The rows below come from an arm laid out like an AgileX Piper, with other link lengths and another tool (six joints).
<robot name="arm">
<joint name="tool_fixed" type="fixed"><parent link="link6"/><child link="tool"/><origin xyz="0.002 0.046 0.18" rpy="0.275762 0 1.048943"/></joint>
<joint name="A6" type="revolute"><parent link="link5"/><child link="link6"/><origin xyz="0 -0.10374 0" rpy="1.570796 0 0"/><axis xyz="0 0 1"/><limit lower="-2.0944" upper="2.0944"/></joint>
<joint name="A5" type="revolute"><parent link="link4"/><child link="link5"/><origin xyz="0 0 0" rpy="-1.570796 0 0"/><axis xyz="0 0 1"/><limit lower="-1.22" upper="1.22"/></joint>
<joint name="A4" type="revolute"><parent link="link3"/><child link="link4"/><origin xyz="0.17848 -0.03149 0" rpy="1.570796 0 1.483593"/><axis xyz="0 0 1"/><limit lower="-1.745" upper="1.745"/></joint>
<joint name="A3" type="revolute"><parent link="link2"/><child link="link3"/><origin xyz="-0.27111 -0.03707 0"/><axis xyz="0 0 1"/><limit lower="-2.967" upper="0"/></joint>
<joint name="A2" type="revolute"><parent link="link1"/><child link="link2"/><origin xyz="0 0 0" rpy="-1.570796 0 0"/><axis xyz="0 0 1"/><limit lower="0" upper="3.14"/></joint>
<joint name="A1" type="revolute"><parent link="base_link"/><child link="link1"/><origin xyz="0 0 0.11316"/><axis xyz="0 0 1"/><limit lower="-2.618" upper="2.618"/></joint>
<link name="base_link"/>
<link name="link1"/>
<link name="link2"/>
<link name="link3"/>
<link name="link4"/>
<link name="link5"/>
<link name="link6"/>
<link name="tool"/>
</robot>
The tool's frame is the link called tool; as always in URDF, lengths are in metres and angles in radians.
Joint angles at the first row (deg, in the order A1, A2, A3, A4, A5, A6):
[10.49 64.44 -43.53 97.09 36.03 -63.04]
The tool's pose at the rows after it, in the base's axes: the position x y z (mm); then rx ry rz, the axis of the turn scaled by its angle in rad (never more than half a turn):
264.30 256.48 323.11 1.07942 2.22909 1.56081
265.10 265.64 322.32 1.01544 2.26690 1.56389
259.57 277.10 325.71 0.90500 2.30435 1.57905
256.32 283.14 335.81 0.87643 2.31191 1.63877
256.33 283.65 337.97 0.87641 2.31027 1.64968
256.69 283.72 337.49 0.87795 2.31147 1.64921
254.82 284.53 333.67 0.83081 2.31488 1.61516
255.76 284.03 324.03 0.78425 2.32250 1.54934
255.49 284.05 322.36 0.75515 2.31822 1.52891
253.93 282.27 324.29 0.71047 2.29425 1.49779
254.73 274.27 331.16 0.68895 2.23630 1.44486
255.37 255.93 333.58 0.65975 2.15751 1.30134
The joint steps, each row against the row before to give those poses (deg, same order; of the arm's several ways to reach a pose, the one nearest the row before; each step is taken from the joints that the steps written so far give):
[0.00 2.43 -1.14 0.05 2.07 0.00]
[0.00 2.71 -1.75 0.00 2.43 -2.21]
[0.00 2.41 -1.97 0.00 3.62 -3.13]
[0.00 1.27 -1.28 1.24 2.59 -0.03]
[0.00 0.15 -0.23 0.27 0.28 0.15]
[0.00 0.09 0.00 0.00 0.00 0.00]
[0.00 0.00 0.00 -0.65 0.00 -2.09]
[0.00 0.15 0.00 -1.53 -0.84 -2.36]
[0.00 0.00 0.00 -0.10 -0.13 -1.60]
[0.00 -0.96 0.00 -0.14 -0.69 -2.18]
[0.00 -2.75 0.00 -0.70 -2.87 -1.15]
[0.00 -5.31 0.00 -5.47 -5.99 0.69]

